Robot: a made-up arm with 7 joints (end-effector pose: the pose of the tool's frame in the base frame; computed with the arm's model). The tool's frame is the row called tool.
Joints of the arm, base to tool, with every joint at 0 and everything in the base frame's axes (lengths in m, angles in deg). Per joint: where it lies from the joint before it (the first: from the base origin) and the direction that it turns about. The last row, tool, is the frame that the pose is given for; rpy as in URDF.
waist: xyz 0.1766 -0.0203 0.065 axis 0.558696 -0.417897 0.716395
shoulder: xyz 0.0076 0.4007 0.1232 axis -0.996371 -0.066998 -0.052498
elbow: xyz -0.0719 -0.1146 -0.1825 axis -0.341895 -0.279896 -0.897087
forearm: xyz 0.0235 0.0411 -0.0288 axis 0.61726 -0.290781 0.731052
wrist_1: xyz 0.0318 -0.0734 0.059 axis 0 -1 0
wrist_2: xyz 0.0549 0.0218 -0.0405 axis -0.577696 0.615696 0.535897
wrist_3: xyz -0.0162 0.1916 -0.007 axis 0 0 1
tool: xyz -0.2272 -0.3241 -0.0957 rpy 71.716 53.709 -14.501
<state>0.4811 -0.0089 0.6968 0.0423 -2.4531 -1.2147 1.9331</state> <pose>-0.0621 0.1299 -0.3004 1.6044 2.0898 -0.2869</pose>
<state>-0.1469 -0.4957 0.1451 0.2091 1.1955 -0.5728 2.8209</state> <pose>0.2569 0.3749 0.5226 -0.5181 -0.2420 0.7157</pose>
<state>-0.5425 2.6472 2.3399 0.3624 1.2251 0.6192 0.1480</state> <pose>0.0662 0.5244 0.2989 -1.7452 -1.6005 1.8424</pose>
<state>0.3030 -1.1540 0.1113 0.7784 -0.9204 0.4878 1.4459</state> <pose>0.0441 0.8365 0.1316 0.0236 1.2821 2.4621</pose>
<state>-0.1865 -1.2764 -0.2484 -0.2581 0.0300 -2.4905 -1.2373</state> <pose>0.4078 0.3372 0.4108 -0.6348 0.3178 0.4263</pose>
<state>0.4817 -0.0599 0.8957 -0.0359 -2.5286 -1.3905 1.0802</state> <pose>-0.2422 0.1797 0.0273 1.6995 1.5807 -1.7021</pose>
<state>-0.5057 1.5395 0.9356 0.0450 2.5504 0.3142 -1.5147</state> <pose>0.7581 0.1424 0.2973 0.5503 -0.1454 1.5426</pose>
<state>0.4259 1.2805 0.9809 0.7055 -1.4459 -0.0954 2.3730</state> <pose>0.4420 -0.0648 0.0513 -0.0740 1.9086 0.1317</pose>
